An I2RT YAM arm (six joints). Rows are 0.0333 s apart.
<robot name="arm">
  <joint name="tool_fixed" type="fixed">
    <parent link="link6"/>
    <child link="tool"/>
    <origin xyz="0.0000 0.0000 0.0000" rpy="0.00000 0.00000 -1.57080"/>
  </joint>
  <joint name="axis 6" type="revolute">
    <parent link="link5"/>
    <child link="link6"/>
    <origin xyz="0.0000 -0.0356 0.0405" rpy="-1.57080 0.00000 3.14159"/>
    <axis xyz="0 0 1"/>
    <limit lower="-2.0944" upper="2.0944"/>
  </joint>
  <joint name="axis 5" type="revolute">
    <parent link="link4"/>
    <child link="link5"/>
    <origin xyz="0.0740 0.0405 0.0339" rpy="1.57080 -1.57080 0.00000"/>
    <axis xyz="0 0 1"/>
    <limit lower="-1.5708" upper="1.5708"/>
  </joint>
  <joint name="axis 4" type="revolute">
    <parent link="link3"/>
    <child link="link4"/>
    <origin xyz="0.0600 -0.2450 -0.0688" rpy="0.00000 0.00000 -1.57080"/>
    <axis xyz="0 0 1"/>
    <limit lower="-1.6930" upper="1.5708"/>
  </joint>
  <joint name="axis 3" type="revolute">
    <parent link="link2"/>
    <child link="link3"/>
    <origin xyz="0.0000 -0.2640 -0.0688" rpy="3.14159 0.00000 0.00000"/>
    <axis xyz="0 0 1"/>
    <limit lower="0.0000" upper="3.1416"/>
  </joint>
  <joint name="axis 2" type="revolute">
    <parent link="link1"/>
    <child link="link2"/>
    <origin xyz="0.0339 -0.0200 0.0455" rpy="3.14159 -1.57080 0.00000"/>
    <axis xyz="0 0 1"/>
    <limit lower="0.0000" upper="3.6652"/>
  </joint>
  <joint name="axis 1" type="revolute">
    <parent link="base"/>
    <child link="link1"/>
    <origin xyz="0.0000 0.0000 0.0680" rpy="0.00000 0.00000 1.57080"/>
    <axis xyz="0 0 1"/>
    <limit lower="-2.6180" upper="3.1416"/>
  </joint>
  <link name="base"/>
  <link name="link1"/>
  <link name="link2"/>
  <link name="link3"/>
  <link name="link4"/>
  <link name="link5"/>
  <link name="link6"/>
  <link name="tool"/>
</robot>
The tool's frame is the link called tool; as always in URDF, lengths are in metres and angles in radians.
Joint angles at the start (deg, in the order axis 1, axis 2, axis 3, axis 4, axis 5, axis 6): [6.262, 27.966, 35.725, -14.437, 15.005, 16.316]
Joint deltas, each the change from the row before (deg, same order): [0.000, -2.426, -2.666, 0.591, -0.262, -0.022]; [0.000, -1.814, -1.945, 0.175, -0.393, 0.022]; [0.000, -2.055, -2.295, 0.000, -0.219, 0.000]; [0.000, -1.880, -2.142, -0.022, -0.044, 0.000]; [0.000, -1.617, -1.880, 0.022, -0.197, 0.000]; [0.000, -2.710, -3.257, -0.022, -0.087, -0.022]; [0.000, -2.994, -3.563, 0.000, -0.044, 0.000]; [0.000, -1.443, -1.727, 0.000, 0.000, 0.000]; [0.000, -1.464, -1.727, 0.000, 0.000, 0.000]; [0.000, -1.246, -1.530, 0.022, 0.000, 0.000]
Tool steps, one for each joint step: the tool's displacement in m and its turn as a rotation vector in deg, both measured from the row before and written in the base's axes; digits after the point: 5 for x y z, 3 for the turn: [-0.00452, -0.00034, -0.01031, 0.046, -0.342, 0.263]; [-0.00321, -0.00011, -0.00806, 0.069, -0.042, 0.388]; [-0.00329, -0.00023, -0.01018, -0.002, 0.241, 0.218]; [-0.00270, -0.00027, -0.00971, -0.026, 0.283, 0.044]; [-0.00204, -0.00010, -0.00859, -0.003, 0.242, 0.196]; [-0.00290, -0.00027, -0.01528, -0.073, 0.570, 0.089]; [-0.00262, -0.00026, -0.01682, -0.056, 0.566, 0.044]; [-0.00102, -0.00011, -0.00822, -0.031, 0.282, 0.000]; [-0.00090, -0.00010, -0.00823, -0.029, 0.261, 0.000]; [-0.00057, -0.00006, -0.00735, -0.029, 0.260, 0.000]
